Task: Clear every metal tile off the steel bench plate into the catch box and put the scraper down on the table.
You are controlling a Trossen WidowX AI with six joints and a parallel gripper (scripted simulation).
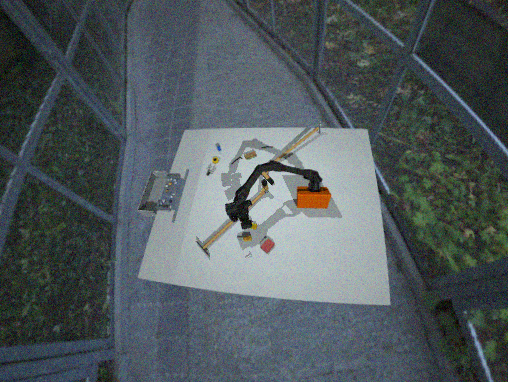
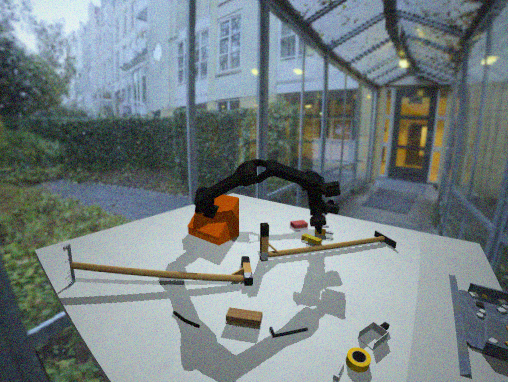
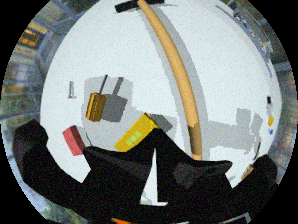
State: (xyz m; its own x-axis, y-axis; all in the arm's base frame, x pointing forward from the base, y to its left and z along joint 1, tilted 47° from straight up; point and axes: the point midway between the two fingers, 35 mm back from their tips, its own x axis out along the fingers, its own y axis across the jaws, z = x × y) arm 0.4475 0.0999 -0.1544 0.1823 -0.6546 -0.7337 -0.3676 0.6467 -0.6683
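Now: the yellow block 40 mm below my gripper tip, 40 mm behind it and 30 mm to the left of it. The rest, counted from my gripper tip: long scraper: 60 mm ahead, 30 mm to the right, 10 mm above; then red block: 160 mm behind, 150 mm to the left, 40 mm below; then metal bracket: 410 mm to the right, 310 mm ahead, 50 mm below.
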